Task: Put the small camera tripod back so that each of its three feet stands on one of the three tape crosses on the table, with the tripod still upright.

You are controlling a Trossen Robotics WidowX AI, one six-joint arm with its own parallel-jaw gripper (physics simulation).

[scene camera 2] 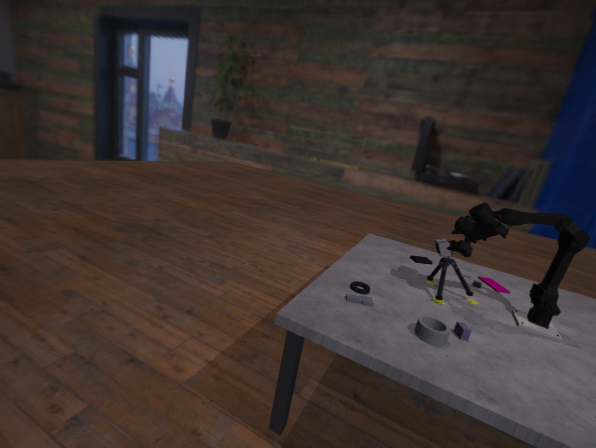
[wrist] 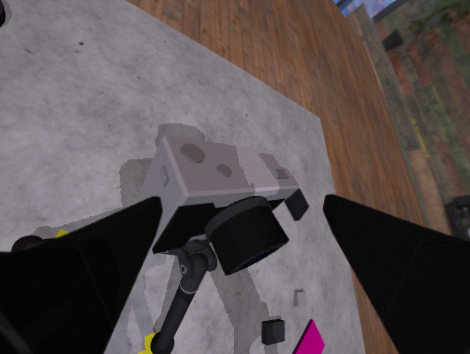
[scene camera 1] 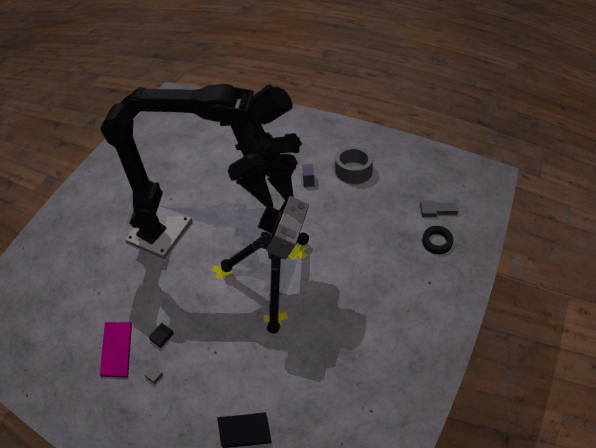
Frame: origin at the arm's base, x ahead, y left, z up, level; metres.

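Where they show: gripper, fingertip midpoint: (scene camera 2: 449, 240) (wrist: 243, 203) (scene camera 1: 281, 205); arm's base, link origin: (scene camera 2: 537, 322) (scene camera 1: 151, 231).
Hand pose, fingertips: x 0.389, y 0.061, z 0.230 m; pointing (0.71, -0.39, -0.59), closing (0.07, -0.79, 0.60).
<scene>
Things, the pixels of their centre, and the offset from my fingertips.
- yellow cross, body centre: (scene camera 1: 275, 317) dz -0.243, dx +0.025, dy -0.094 m
- third cross, body centre: (scene camera 1: 297, 251) dz -0.243, dx -0.037, dy +0.088 m
- grey ring-shaped bowl, body centre: (scene camera 1: 353, 164) (scene camera 2: 432, 330) dz -0.220, dx -0.061, dy +0.399 m
- purple block, body centre: (scene camera 1: 308, 175) (scene camera 2: 462, 331) dz -0.224, dx -0.145, dy +0.305 m
- black ring, body centre: (scene camera 1: 437, 239) (scene camera 2: 360, 287) dz -0.236, dx +0.243, dy +0.284 m
- grey bracket, body centre: (scene camera 1: 439, 208) (scene camera 2: 359, 299) dz -0.236, dx +0.204, dy +0.385 m
- magenta plate, body centre: (scene camera 1: 115, 349) (scene camera 2: 493, 284) dz -0.240, dx -0.228, dy -0.384 m
- black block, body centre: (scene camera 1: 161, 335) (wrist: 273, 331) dz -0.236, dx -0.158, dy -0.284 m
- black slab, body centre: (scene camera 1: 244, 430) (wrist: 294, 198) (scene camera 2: 421, 259) dz -0.236, dx +0.135, dy -0.370 m
The black tripod (scene camera 1: 275, 292) (scene camera 2: 441, 280) (wrist: 176, 312) stands upright with a grey camera (scene camera 1: 292, 220) (scene camera 2: 443, 249) (wrist: 210, 175) on top; its black lens (scene camera 1: 269, 219) (scene camera 2: 462, 248) (wrist: 247, 235) faces the arm. In scene view 1, its front foot (scene camera 1: 273, 327) shows at the near edge of a yellow cross (scene camera 1: 283, 316), its left foot (scene camera 1: 226, 265) at the upper right of another cross (scene camera 1: 218, 271), and its right foot (scene camera 1: 303, 238) above the third cross (scene camera 1: 299, 252). Foot contact with the table is unclear. My gripper (scene camera 1: 281, 202) (wrist: 243, 203) is open and empty, close to the camera on its lens side.
A grey ring-shaped bowl (scene camera 1: 354, 175) (scene camera 2: 432, 336) and a purple block (scene camera 1: 308, 175) (scene camera 2: 463, 331) lie behind the tripod. A black ring (scene camera 1: 428, 240), a grey bracket (scene camera 1: 439, 209), a magenta plate (scene camera 1: 116, 349), a black block (scene camera 1: 161, 335) and a black slab (scene camera 1: 244, 429) lie farther off.
</scene>
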